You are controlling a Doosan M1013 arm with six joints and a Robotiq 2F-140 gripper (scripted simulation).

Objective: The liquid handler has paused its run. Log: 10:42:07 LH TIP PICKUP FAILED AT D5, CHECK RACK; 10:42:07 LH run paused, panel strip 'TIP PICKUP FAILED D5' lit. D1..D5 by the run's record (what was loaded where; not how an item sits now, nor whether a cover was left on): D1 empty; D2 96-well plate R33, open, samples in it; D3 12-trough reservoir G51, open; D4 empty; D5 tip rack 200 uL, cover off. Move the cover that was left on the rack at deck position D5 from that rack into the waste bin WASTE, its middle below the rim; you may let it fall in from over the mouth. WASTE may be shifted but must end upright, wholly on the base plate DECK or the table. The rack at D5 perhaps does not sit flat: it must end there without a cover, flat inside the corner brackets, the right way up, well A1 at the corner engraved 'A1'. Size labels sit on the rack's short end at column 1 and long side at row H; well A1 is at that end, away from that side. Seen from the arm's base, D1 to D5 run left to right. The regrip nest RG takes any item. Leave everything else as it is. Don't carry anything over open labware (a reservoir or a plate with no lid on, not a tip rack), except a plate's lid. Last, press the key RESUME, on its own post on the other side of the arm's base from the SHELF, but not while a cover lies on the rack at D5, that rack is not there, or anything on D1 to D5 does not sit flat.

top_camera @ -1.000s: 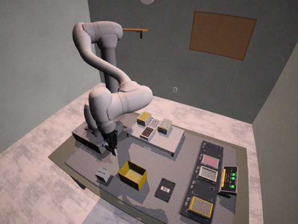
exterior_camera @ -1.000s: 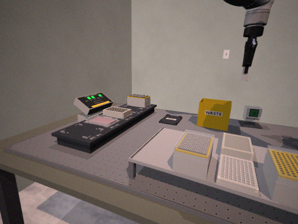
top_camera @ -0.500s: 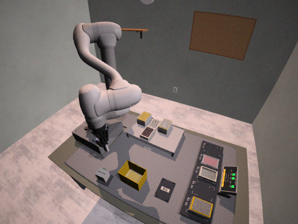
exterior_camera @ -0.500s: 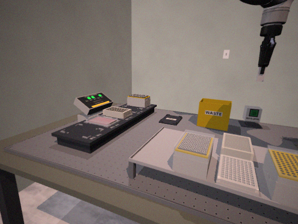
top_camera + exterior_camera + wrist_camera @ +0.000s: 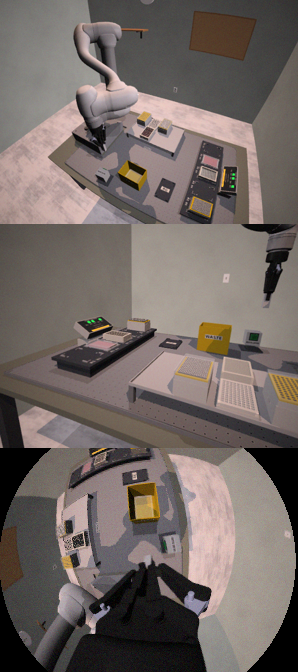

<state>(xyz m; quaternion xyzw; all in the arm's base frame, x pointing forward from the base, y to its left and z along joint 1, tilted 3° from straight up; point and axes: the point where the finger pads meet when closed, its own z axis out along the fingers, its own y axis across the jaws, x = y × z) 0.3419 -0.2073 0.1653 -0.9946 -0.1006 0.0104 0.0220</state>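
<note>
Right now my hand is 10 mm short of the resume key, 60 mm to the left of it and 200 mm above it. Also, from my hand: shelf: 130 mm ahead, 470 mm to the left, 220 mm below; then yellow waste bin: 200 mm ahead, 20 mm to the left, 230 mm below; then regrip nest: 430 mm ahead, 70 mm to the left, 270 mm below.
</note>
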